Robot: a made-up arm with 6 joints. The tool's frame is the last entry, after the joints. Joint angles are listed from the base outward. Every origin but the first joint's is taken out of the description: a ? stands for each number. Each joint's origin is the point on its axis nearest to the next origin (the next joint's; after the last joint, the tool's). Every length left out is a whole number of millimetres.
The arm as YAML. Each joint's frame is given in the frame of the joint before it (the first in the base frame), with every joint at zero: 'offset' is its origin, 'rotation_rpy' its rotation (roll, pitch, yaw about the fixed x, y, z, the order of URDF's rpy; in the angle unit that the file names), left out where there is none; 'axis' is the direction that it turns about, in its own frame. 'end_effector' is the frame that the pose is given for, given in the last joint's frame.
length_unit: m
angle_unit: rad
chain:
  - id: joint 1
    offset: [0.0, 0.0, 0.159]
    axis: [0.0, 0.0, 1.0]
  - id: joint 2
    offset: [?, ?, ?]
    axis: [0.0, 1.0, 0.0]
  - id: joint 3
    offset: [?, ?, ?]
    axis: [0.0, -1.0, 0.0]
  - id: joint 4
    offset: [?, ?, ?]
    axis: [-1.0, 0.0, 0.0]
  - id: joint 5
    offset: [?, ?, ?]
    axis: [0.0, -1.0, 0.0]
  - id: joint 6
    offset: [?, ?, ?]
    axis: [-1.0, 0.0, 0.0]
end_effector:
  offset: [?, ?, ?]
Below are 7 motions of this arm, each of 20 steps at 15 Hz.
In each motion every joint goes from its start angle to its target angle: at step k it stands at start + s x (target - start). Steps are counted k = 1, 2, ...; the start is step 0. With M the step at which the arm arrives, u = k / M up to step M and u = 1 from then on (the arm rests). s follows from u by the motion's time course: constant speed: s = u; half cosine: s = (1 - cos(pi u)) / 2; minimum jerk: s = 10 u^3 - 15 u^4 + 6 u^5.
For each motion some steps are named. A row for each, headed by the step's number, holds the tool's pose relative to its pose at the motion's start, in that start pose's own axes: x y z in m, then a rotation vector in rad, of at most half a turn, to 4 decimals.
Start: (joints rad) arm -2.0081 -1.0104 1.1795 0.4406 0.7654 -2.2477
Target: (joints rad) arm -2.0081 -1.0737 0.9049 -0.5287 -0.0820 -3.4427
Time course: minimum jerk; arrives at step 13
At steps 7, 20:
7: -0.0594 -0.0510 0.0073 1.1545 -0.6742 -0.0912
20: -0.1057 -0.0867 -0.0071 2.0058 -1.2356 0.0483

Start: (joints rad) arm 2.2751 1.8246 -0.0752 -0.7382 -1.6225 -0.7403
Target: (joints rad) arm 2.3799 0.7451 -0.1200 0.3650 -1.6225 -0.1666
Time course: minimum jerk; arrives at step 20
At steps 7, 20:
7: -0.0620 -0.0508 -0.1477 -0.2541 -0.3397 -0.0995
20: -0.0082 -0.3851 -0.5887 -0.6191 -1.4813 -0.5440

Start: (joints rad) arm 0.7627 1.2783 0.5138 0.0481 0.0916 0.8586
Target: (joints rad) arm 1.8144 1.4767 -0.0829 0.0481 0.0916 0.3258
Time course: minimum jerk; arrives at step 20
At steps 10, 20:
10: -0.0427 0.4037 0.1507 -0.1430 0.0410 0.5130
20: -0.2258 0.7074 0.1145 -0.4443 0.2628 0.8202

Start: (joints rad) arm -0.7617 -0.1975 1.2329 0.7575 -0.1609 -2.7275
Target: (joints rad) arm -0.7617 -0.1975 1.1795 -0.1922 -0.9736 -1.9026
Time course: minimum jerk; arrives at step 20
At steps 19, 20:
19: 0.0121 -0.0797 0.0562 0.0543 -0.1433 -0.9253
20: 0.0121 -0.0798 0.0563 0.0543 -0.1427 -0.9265

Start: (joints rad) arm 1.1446 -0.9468 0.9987 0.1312 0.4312 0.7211
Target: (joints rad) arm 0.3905 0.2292 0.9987 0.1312 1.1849 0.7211
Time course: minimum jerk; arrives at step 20
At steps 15, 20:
15: -0.4650 0.4056 -0.5673 -0.4655 -0.0434 0.6079
20: -0.5401 0.3559 -0.6324 -0.5271 -0.0348 0.6648

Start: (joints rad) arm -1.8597 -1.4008 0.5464 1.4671 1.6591 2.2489
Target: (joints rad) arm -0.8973 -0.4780 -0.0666 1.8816 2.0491 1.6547
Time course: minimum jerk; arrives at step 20
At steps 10, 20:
10: -0.2132 -0.2484 0.4490 0.9726 0.4753 0.0557
20: 0.0176 -0.5676 0.6463 1.6092 1.3393 -0.4431

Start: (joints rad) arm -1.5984 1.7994 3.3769 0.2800 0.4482 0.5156
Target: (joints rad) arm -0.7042 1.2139 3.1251 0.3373 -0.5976 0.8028
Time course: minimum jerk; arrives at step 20
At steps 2, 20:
2: 0.0028 0.0034 0.0017 0.0036 0.0073 -0.0003
20: 0.3880 0.1263 0.2424 0.5883 0.6779 0.2982

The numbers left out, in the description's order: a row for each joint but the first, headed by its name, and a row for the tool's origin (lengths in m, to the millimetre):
joint 2: 0.0 0.0 0.0
joint 3: 0.0 0.0 0.55
joint 4: 0.417 0.0 0.0
joint 5: 0.0 -0.084 0.0
joint 6: 0.0 0.0 0.0
tool: 0.0 0.0 0.0

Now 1 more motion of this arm.
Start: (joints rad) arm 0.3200 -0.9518 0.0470 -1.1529 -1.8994 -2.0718
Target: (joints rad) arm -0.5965 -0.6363 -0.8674 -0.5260 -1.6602 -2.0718
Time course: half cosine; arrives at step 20
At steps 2, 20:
2: 0.0058 0.0077 0.0069 0.0417 -0.0169 0.0146
20: 0.1192 -0.0023 0.3380 1.6480 -0.4352 0.3345

